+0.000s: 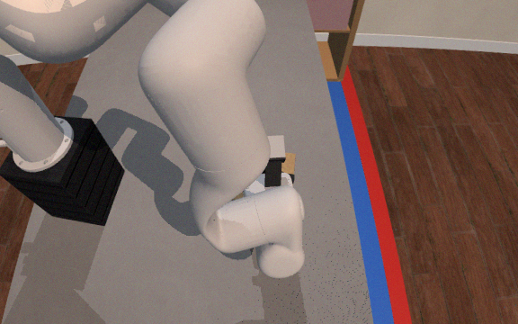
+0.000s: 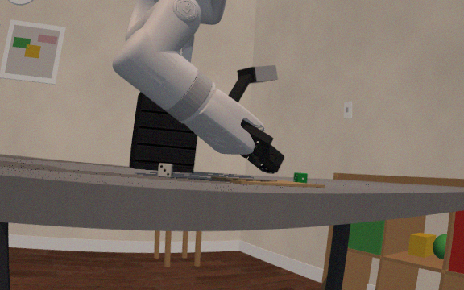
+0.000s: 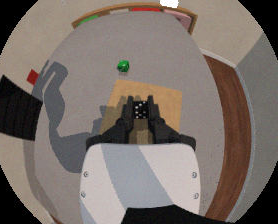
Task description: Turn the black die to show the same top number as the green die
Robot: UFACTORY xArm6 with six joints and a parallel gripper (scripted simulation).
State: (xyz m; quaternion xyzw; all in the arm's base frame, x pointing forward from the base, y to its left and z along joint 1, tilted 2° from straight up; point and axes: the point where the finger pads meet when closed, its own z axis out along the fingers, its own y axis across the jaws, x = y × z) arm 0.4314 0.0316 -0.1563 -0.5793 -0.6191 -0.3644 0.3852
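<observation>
My hand is 40 mm above the tan mat. From my hand the other things lie so: green die (110 mm to the left, 50 mm behind, 30 mm below); then black die (10 mm to the left, 10 mm below); then white die (160 mm to the right, 30 mm below, 20 mm behind).
</observation>
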